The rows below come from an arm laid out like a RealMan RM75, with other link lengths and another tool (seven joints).
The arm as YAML. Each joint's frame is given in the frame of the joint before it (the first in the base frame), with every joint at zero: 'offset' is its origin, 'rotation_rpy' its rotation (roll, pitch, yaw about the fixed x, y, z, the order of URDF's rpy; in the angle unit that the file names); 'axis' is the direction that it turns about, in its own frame. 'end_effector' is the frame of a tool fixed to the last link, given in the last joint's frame.
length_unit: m
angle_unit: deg
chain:
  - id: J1
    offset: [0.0, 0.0, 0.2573]
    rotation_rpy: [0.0, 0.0, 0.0]
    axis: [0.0, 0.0, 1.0]
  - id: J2
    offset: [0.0, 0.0, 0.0]
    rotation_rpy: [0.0, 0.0, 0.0]
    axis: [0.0, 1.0, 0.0]
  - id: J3
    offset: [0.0, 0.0, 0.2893]
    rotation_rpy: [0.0, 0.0, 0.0]
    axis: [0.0, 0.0, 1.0]
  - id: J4
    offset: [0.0, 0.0, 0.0]
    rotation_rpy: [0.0, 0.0, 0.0]
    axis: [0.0, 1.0, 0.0]
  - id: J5
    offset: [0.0, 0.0, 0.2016]
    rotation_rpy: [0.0, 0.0, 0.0]
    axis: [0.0, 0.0, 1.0]
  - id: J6
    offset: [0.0, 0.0, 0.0]
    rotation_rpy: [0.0, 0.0, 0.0]
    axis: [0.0, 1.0, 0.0]
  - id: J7
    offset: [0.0, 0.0, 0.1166]
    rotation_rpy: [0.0, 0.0, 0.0]
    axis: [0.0, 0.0, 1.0]
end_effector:
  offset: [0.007, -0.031, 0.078]
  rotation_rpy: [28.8, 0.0, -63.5]
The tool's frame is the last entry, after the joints.
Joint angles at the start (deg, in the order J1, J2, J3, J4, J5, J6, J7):
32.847, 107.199, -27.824, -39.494, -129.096, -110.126, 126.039
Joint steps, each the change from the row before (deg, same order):
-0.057, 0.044, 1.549, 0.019, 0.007, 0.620, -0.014
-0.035, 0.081, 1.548, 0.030, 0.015, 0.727, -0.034
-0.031, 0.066, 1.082, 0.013, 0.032, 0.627, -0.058
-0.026, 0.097, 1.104, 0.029, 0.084, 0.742, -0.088
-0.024, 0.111, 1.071, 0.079, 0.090, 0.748, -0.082
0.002, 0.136, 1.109, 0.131, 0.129, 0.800, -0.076
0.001, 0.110, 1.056, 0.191, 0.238, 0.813, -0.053
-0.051, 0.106, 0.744, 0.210, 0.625, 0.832, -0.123
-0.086, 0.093, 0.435, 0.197, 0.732, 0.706, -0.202
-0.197, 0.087, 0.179, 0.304, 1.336, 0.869, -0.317
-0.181, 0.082, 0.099, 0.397, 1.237, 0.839, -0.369
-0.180, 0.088, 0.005, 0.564, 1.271, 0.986, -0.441
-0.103, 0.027, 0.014, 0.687, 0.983, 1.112, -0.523
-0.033, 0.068, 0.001, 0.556, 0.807, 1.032, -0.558
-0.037, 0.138, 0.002, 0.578, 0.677, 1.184, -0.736
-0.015, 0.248, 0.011, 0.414, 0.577, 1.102, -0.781
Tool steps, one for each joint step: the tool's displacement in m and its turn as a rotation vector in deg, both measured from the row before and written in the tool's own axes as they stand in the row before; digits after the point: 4 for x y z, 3 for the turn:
0.0000, -0.0045, -0.0002, 1.835, -0.396, 0.496
0.0001, -0.0046, 0.0002, 1.899, -0.389, 0.487
0.0002, -0.0035, 0.0003, 1.443, -0.250, 0.299
0.0003, -0.0037, 0.0007, 1.560, -0.280, 0.304
0.0004, -0.0034, 0.0008, 1.510, -0.266, 0.359
0.0002, -0.0034, 0.0012, 1.558, -0.310, 0.432
0.0001, -0.0034, 0.0012, 1.561, -0.349, 0.492
-0.0004, -0.0032, 0.0016, 1.508, -0.546, 0.426
-0.0005, -0.0025, 0.0014, 1.220, -0.571, 0.287
-0.0010, -0.0027, 0.0018, 1.439, -0.889, 0.332
-0.0007, -0.0021, 0.0018, 1.270, -0.800, 0.324
-0.0002, -0.0018, 0.0021, 1.278, -0.740, 0.367
0.0006, -0.0019, 0.0022, 1.217, -0.491, 0.235
0.0005, -0.0016, 0.0024, 1.060, -0.433, 0.065
0.0013, -0.0013, 0.0026, 1.093, -0.326, -0.075
0.0012, -0.0006, 0.0027, 0.984, -0.330, -0.181

